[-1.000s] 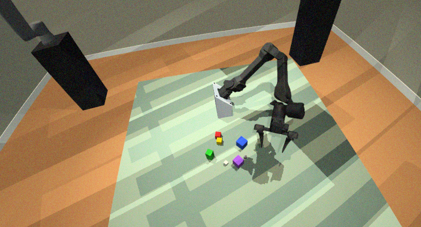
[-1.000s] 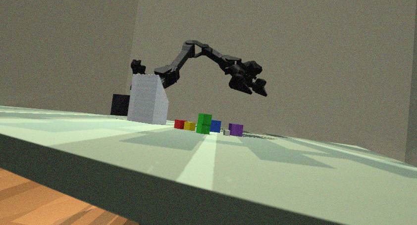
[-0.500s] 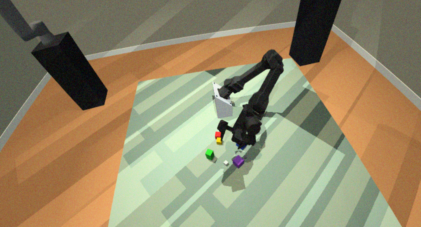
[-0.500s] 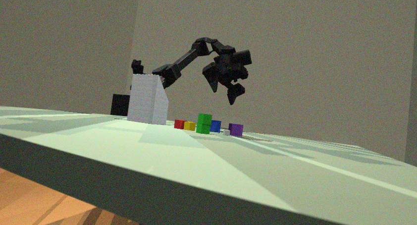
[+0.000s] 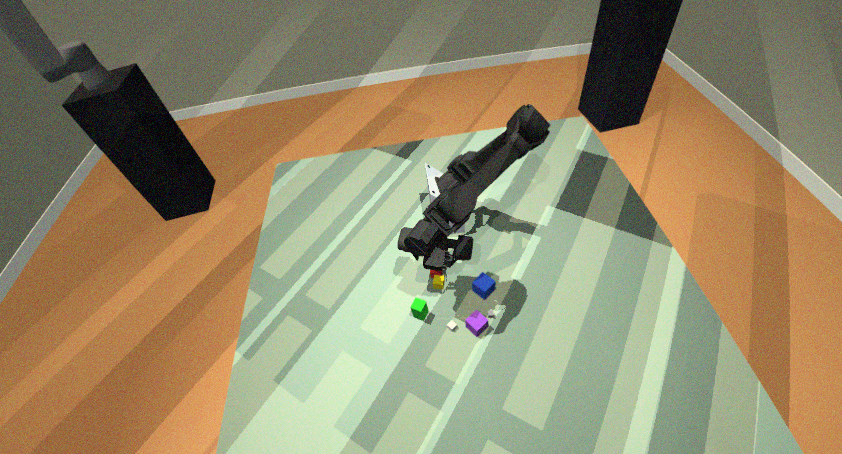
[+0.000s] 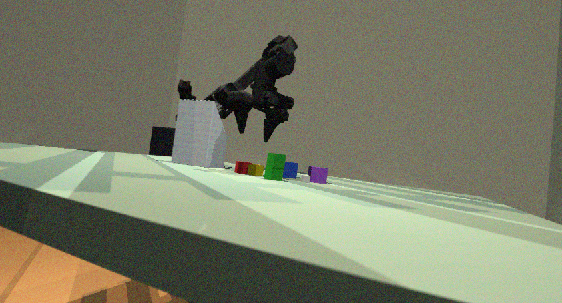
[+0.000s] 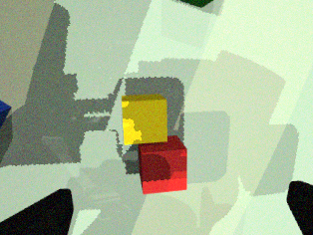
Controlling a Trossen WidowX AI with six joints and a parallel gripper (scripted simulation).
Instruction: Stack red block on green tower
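Right now my gripper tip is 80 mm above the red block and 20 mm past it. Also, from my gripper tip: blue block 120 mm to the left, 70 mm below, 70 mm ahead; then yellow block 80 mm below, 20 mm ahead; then purple block 170 mm ahead, 80 mm below, 70 mm to the left.
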